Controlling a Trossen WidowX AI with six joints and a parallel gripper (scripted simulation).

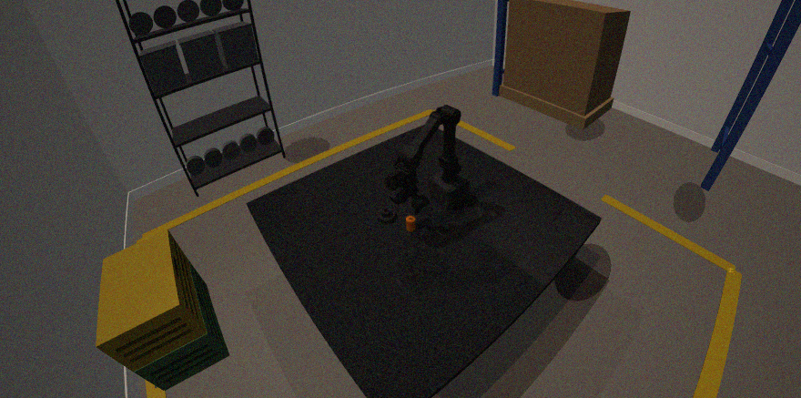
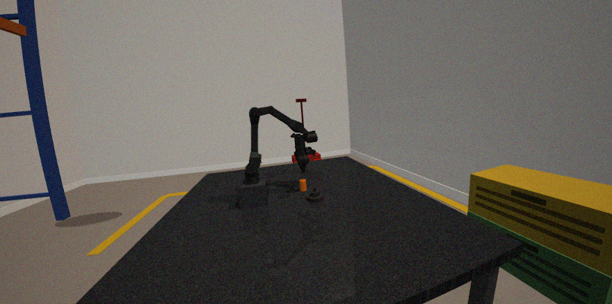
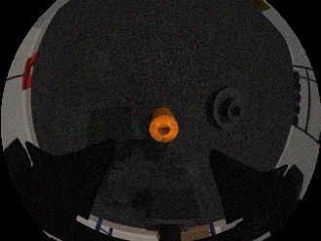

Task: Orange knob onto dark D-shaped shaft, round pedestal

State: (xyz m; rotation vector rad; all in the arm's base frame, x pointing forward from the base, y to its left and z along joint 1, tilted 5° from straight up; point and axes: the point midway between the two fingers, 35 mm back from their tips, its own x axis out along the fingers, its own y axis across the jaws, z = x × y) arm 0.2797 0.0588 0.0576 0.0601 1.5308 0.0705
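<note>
Now: gripper tip 9 cm above the orange knob. From my gripper tip the other things lie so: round pedestal: 13 cm to the right, 9 cm below, 4 cm ahead.
</note>
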